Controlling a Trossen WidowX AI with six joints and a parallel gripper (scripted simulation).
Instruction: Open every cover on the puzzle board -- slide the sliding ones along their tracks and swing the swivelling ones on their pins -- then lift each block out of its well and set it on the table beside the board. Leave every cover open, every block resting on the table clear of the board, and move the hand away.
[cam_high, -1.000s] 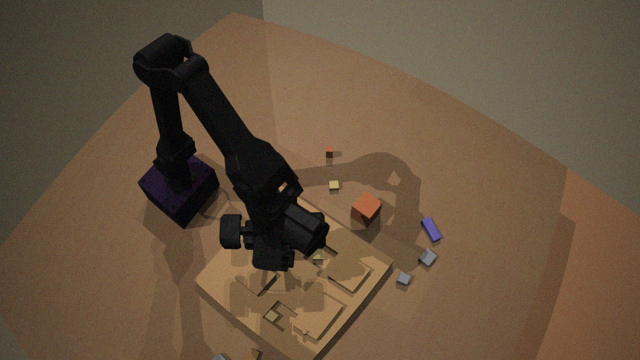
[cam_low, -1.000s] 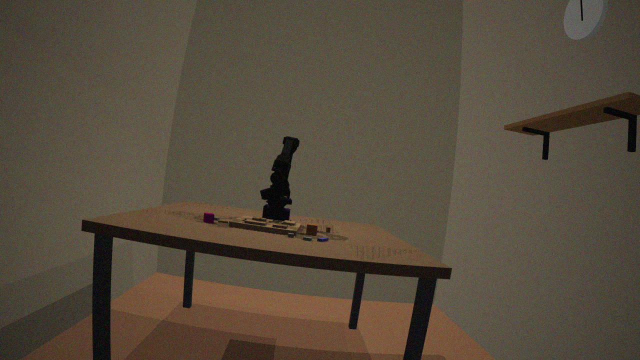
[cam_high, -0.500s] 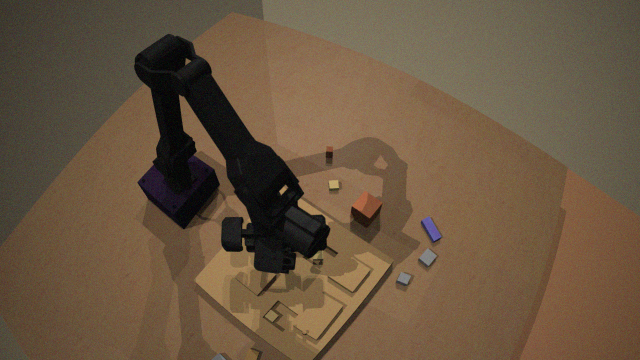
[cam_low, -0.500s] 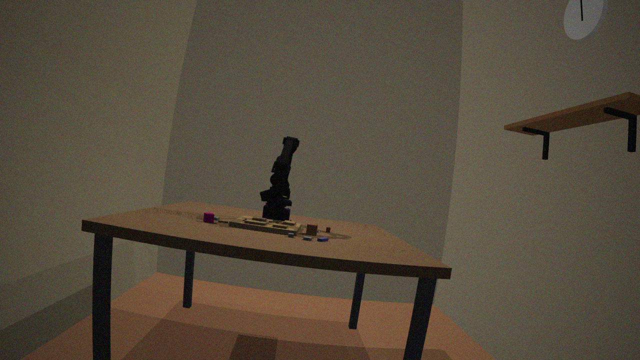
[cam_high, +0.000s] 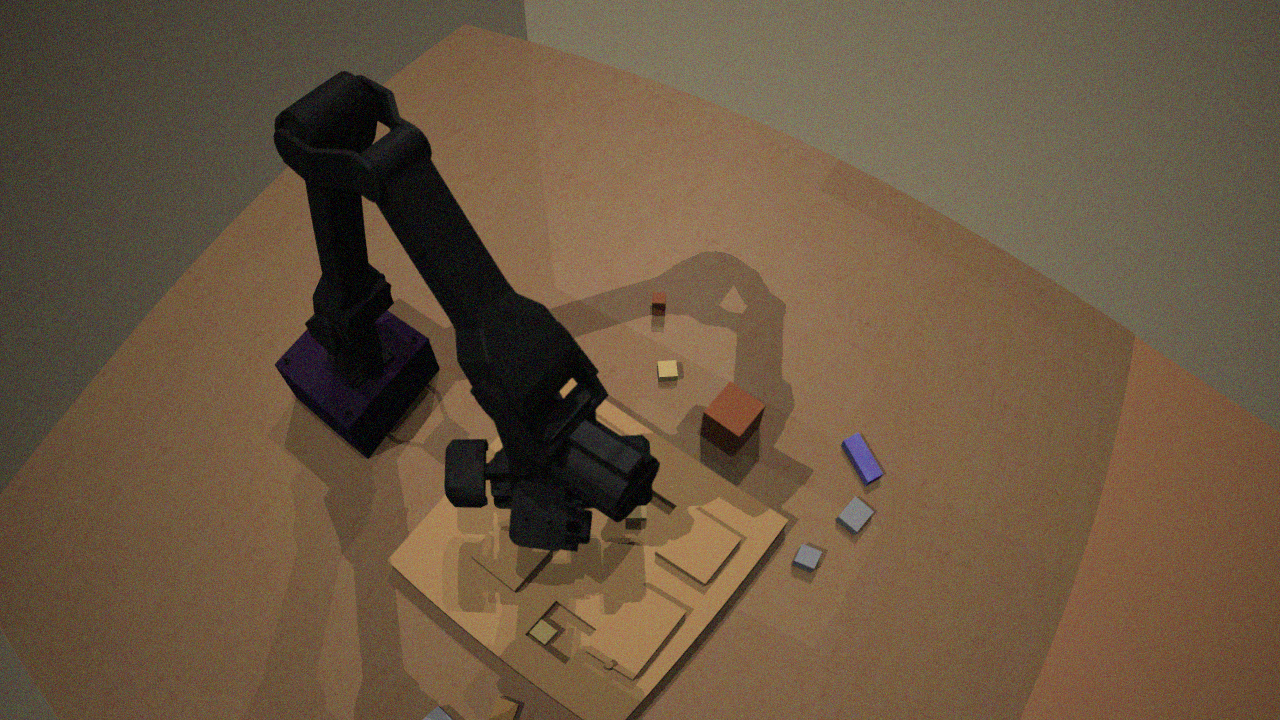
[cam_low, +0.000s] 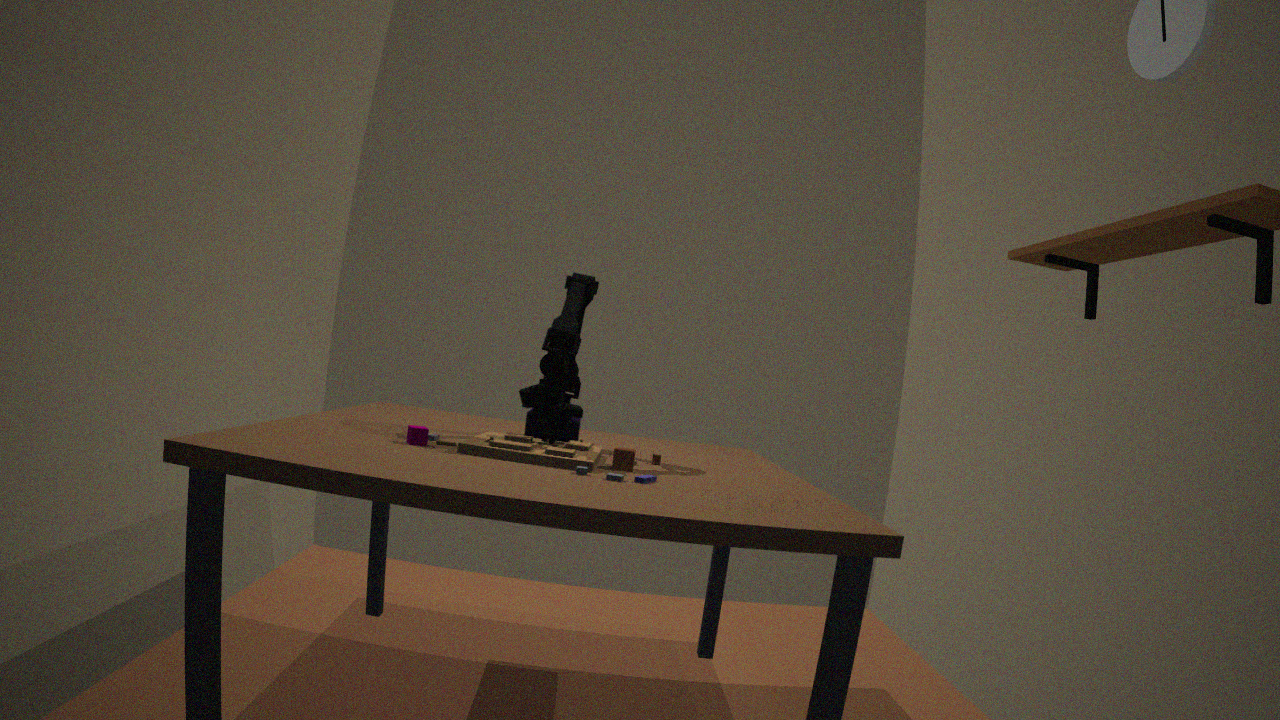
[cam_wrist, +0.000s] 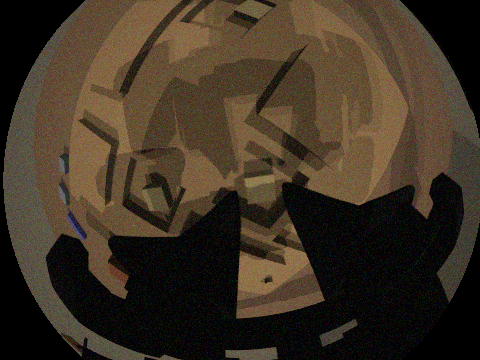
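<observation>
My gripper tip is 50 mm short of the tan puzzle board and 10 mm above it. Also, from my gripper tip: small orange block (100 mm behind, 250 mm to the left, 10 mm below); grey block (90 mm ahead, 260 mm to the right, 20 mm below); orange cube (60 mm ahead, 200 mm to the left).
</observation>
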